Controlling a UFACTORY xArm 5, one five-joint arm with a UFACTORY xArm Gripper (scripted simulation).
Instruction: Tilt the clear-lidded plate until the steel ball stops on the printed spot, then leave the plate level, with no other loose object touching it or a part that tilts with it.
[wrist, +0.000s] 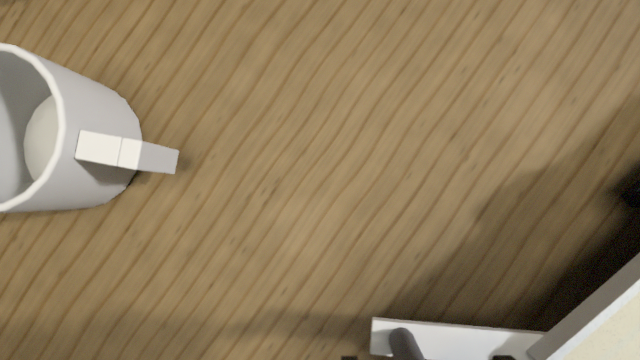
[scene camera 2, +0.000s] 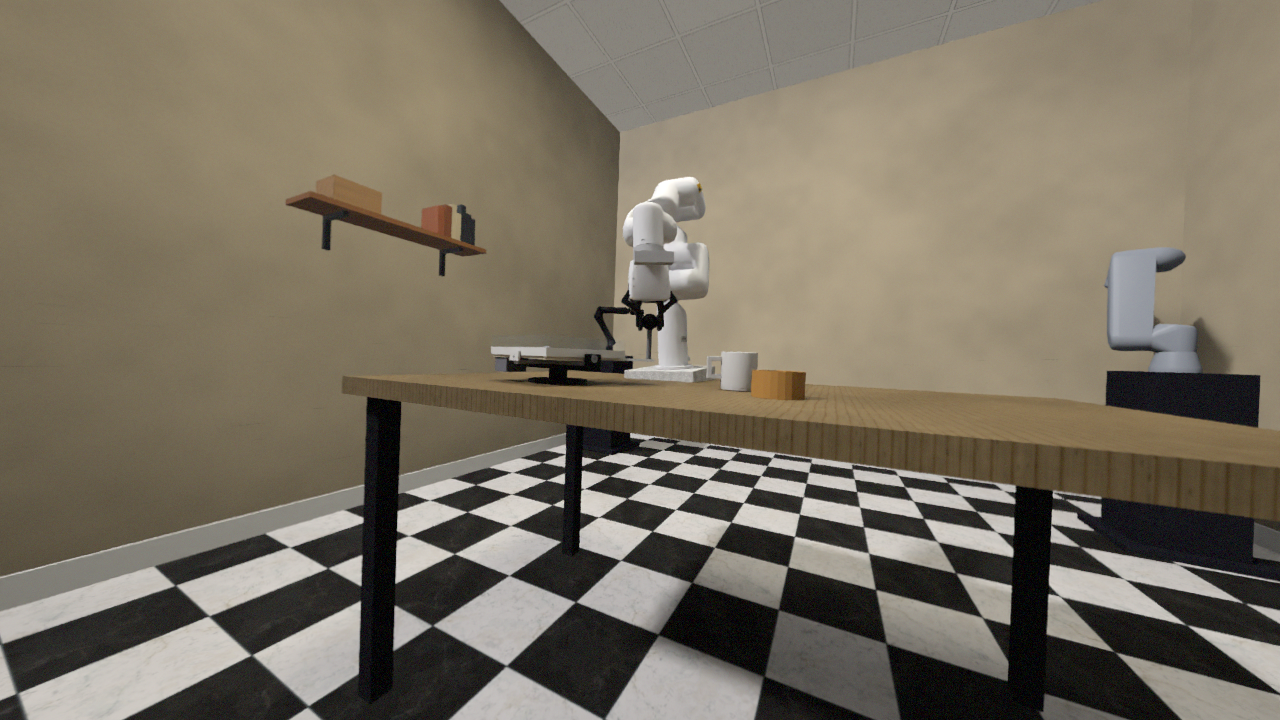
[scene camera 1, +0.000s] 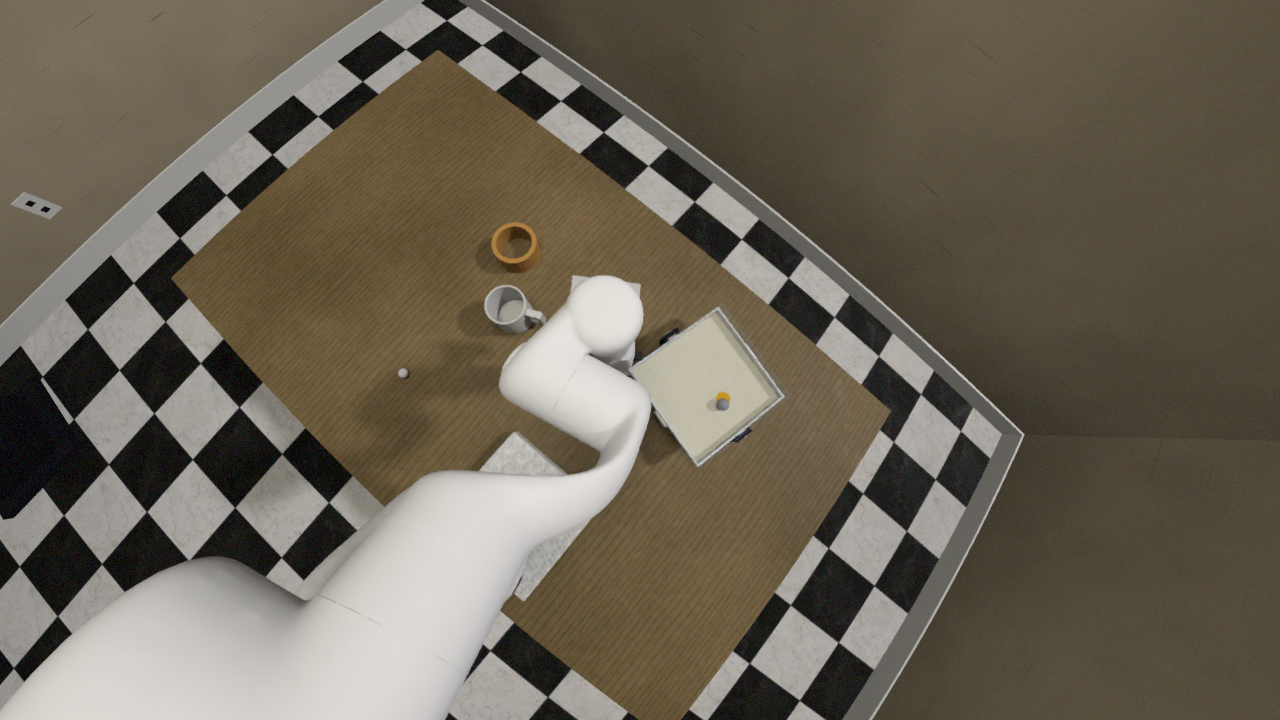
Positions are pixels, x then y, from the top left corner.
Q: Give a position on a white mug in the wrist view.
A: At 88, 112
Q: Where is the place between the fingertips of my gripper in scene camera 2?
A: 649, 330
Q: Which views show the white mug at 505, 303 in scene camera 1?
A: The wrist view, scene camera 2 and scene camera 1: all of them.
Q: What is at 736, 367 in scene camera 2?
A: A white mug.
